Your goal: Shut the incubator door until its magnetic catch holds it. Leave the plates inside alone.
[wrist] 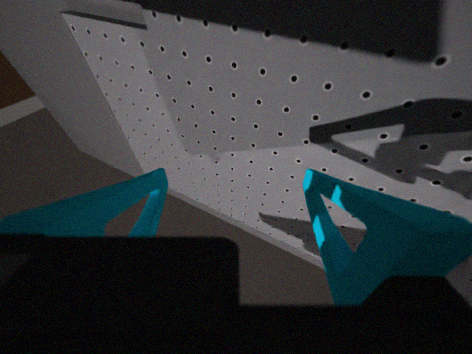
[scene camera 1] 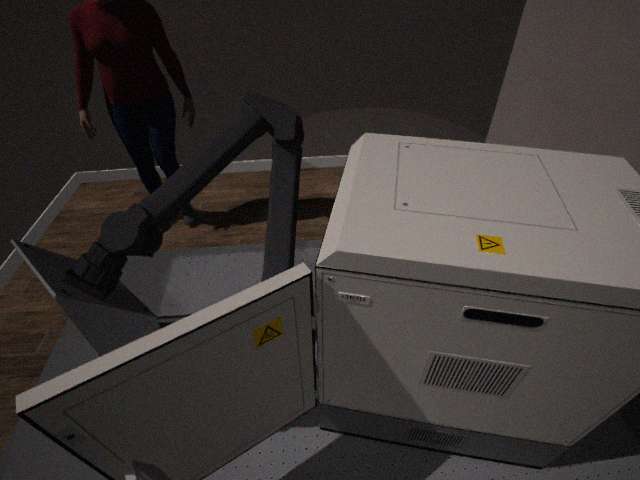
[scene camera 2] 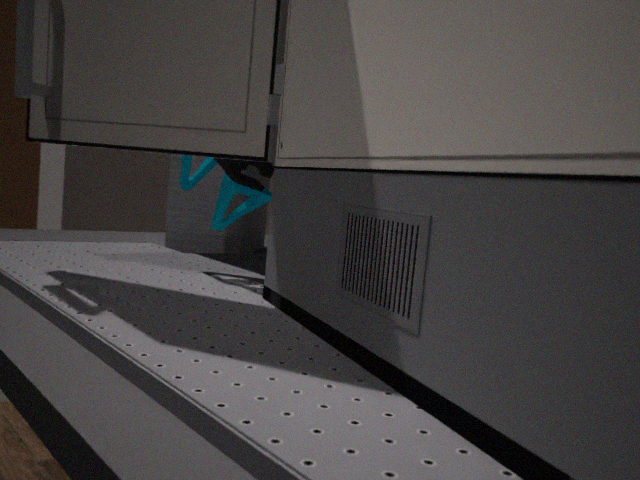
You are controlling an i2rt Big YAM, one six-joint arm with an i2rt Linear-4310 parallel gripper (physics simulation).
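Where they show: gripper, fingertip midpoint: [wrist: 235, 176] [scene camera 2: 199, 208]; arm's base, link origin: [scene camera 1: 89, 284].
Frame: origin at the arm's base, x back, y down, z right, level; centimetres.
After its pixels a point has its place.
Note:
The incubator [scene camera 1: 465, 206] @[x -66.7, y -24.2, z 0.1 cm] [scene camera 2: 491, 93] @[x -81.2, y 13.4, z 13.1 cm] is a white cabinet on a grey base. Its door [scene camera 1: 206, 382] @[x -35.1, y -10.1, z 21.4 cm] [scene camera 2: 155, 67] @[x -36.4, y 8.0, z 20.2 cm] stands wide open, hinged at the cabinet's near left edge and swung out to the left. The door's outer face, with a handle [scene camera 1: 149, 471] @[x -25.9, y 3.7, z 29.1 cm] [scene camera 2: 23, 62] @[x -28.1, y 8.7, z 32.4 cm] near its free edge, faces the scene cameras. My gripper [scene camera 2: 201, 207] @[x -28.4, y 23.2, z 12.0 cm] [wrist: 235, 176] @[x -28.4, y 23.2, z 12.0 cm] is open, its teal fingers spread with nothing between them. It is behind the door, and its fingers show below the door's lower edge in scene camera 2. The plates and the cabinet's opening are hidden.
A grey slanted block [scene camera 1: 77, 315] @[x -4.9, y -2.8, z 9.2 cm] [scene camera 2: 193, 232] @[x -6.7, y 28.4, z 6.3 cm] stands behind the door, close to the gripper. The perforated table top [scene camera 1: 206, 268] @[x -5.0, y 30.8, z -35.1 cm] [scene camera 2: 299, 413] @[x -77.3, y 30.8, z 20.2 cm] [wrist: 200, 100] @[x -20.7, y 30.8, z 13.8 cm] carries the incubator. A person in a red top [scene camera 1: 124, 56] stands on the floor beyond the arm.

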